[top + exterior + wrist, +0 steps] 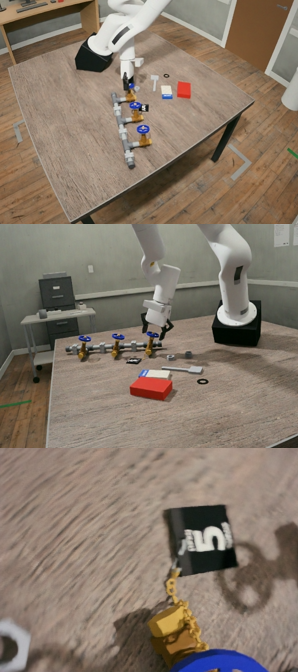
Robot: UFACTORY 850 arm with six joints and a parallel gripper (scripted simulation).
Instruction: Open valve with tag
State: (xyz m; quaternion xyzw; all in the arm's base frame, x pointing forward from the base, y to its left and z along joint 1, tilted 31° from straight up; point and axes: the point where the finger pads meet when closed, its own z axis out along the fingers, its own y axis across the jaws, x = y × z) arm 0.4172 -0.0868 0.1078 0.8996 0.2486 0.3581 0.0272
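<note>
Now: the grey hex nut 9 cm to the left of my hand, 9 cm below it and 5 cm behind it. Also, from my hand: grey cap (13 cm behind, 10 cm below, 9 cm to the left); then grey t-shaped tool (23 cm to the left, 10 cm below, 5 cm behind); then black tag (10 cm below, 10 cm ahead, 4 cm to the left).
</note>
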